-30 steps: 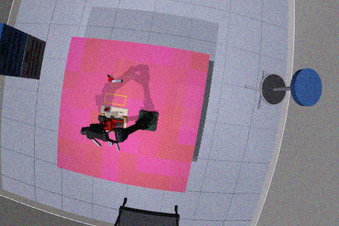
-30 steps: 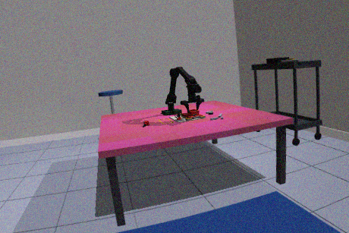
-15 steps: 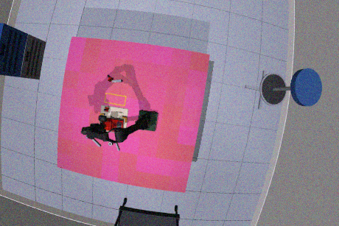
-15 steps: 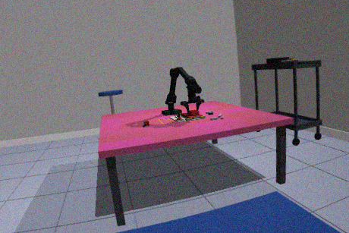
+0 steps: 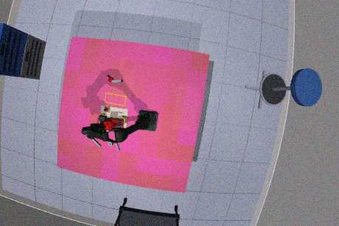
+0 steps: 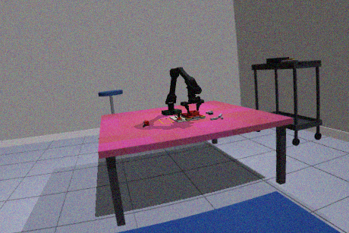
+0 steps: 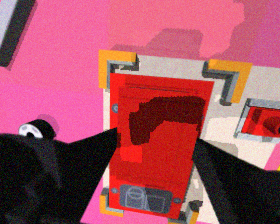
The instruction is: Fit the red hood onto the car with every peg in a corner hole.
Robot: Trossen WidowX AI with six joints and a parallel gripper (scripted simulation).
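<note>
The red hood lies 10 mm above my gripper tip. Round my gripper tip: grey engine block: 20 mm below.
</note>
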